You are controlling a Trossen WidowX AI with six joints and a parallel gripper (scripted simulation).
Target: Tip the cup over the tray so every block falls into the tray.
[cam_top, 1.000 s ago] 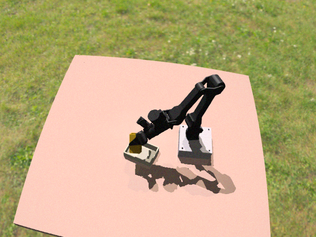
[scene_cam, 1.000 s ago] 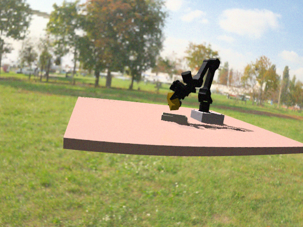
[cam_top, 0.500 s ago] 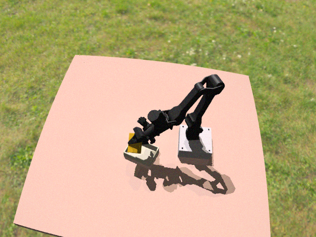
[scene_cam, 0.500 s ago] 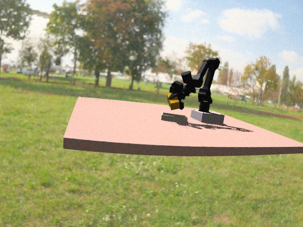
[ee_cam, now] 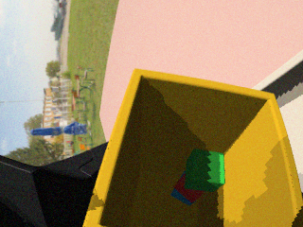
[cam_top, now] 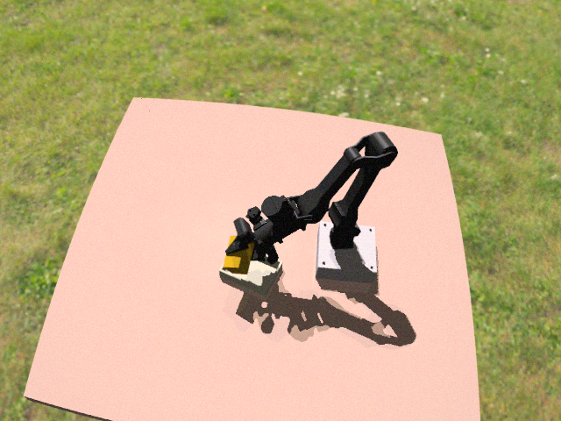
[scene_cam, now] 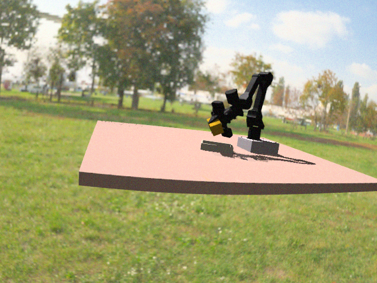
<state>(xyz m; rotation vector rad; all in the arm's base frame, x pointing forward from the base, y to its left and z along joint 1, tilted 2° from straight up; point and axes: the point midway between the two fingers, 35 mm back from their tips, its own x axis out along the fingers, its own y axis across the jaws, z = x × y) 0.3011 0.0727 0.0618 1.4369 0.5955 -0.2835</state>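
The red block is 10 mm behind my gripper tip, 20 mm to the left of it and 10 mm below it. Round my gripper tip: yellow square cup: 20 mm behind, 20 mm to the left, 10 mm above; then green block: 20 mm behind, 10 mm below; then blue block: 10 mm behind, 30 mm to the left, 10 mm below.
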